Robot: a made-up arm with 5 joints.
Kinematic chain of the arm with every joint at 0, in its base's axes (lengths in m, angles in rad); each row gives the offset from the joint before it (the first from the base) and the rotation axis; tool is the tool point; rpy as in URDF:
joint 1: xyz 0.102 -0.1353 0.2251 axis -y
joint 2: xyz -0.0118 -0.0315 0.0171 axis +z
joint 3: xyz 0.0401 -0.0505 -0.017 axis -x
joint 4: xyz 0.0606 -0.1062 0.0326 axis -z
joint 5: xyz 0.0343 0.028 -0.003 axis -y
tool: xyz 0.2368 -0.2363 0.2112 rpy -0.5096 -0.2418 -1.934
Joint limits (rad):
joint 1: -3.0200..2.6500
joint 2: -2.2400..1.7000
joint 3: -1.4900..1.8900
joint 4: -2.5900..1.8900
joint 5: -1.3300..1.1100
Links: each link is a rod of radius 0.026 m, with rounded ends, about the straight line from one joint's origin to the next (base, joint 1, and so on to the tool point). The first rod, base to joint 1, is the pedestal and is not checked.
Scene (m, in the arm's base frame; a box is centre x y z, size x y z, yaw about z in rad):
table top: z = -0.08
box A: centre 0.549 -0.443 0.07 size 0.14 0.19 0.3 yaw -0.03
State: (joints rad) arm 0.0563 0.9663 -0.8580 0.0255 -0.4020
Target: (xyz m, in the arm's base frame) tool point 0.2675 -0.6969 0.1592
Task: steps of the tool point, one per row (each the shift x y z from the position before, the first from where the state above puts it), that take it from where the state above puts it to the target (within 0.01 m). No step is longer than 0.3 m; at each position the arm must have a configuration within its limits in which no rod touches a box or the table.
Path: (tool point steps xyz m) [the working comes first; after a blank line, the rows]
Joints at the target: -0.0154 0.0731 -0.7690 0.6501 0.2683
Straight joint move there: touches box A.

1: 0.0358 -0.0889 0.1878
2: -0.0680 -0.0824 0.2133
3: -0.1792 -0.0656 0.1703
4: -0.2513 -0.0427 0.0625
5: 0.1555 -0.1283 -0.0964
6: 0.0735 -0.1188 -0.1611
7: -0.0259 -0.0938 -0.1752
8: -0.1127 -0.0583 -0.1388

